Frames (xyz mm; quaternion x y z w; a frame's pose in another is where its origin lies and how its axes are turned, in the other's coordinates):
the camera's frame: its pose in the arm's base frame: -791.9 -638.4 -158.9 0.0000 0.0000 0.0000 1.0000
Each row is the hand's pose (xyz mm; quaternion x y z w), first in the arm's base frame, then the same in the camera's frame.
Working: the arm's base frame: its pose in the camera's frame: 791.9 638.4 158.9 0.0000 0.0000 0.0000 1.0000

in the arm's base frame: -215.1 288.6 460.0 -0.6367 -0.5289 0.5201 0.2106
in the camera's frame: 576.8 927.0 618.9 -0.6367 -0.5289 0.5201 0.2106
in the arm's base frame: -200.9 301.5 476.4 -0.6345 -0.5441 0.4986 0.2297
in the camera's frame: 591.0 939.9 635.3 -0.6345 -0.5441 0.4986 0.2297
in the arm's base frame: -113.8 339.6 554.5 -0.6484 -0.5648 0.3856 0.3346
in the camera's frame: 678.1 978.0 713.4 -0.6484 -0.5648 0.3856 0.3346
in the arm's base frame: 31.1 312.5 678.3 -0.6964 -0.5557 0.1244 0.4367
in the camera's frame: 823.0 950.9 837.2 -0.6964 -0.5557 0.1244 0.4367
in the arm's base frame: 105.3 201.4 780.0 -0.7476 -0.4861 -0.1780 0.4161
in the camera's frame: 897.2 839.8 938.9 -0.7476 -0.4861 -0.1780 0.4161
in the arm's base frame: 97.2 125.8 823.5 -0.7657 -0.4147 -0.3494 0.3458
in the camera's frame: 889.1 764.2 982.4 -0.7657 -0.4147 -0.3494 0.3458
